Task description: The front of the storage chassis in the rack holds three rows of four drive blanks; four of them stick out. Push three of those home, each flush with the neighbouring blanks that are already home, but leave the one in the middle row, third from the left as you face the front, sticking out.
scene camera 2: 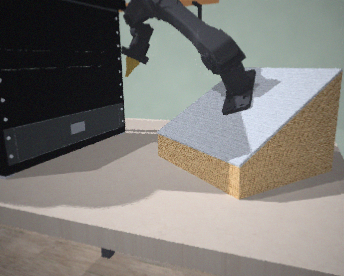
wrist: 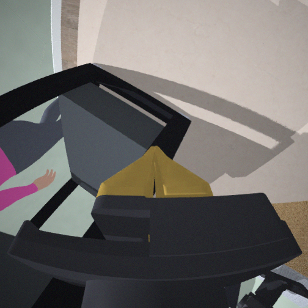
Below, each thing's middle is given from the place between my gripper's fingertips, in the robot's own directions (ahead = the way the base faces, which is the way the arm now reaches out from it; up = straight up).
The black rack (scene camera 2: 65, 106) is 9 cm ahead of my hand, 32 cm to the left of it and 8 cm above it.
